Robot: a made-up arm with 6 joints.
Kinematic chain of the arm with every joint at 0, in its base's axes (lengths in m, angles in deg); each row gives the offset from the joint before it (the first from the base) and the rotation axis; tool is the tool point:
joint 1: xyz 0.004 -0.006 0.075 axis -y
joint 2: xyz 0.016 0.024 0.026 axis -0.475 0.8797 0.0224
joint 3: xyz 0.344 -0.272 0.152 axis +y
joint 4: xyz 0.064 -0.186 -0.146 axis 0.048 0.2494 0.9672
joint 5: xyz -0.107 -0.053 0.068 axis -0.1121 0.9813 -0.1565
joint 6: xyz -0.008 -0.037 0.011 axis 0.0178 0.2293 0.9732
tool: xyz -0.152 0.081 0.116
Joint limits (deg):
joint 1: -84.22..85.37
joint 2: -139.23..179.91
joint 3: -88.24..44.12
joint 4: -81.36..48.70
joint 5: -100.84..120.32
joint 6: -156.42..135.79
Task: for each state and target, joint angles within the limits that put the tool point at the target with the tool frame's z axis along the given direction. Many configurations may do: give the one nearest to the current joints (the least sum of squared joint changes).
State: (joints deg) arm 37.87 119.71 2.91 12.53 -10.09 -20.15
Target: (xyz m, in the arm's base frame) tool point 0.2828 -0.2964 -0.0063 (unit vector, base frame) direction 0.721 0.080 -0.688
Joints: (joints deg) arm 30.26 150.83 12.09 -38.37 15.94 -23.25
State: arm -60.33 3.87 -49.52 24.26 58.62 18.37
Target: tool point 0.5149 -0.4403 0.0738 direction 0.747 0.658 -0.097
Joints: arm -39.63 -1.13 -32.24 44.72 79.90 12.46
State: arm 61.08 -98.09 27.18 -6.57 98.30 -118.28
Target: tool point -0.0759 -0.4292 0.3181 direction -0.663 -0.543 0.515
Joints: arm 84.11 -118.30 39.12 -31.23 99.11 -84.97
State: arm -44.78 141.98 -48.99 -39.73 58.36 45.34
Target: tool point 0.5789 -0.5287 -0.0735 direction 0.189 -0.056 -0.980
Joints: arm 2.77 122.55 -35.50 5.59 69.75 88.05
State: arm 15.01 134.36 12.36 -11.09 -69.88 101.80
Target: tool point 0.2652 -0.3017 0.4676 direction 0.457 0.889 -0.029
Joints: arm 51.36 140.29 7.34 -30.86 -55.49 91.93
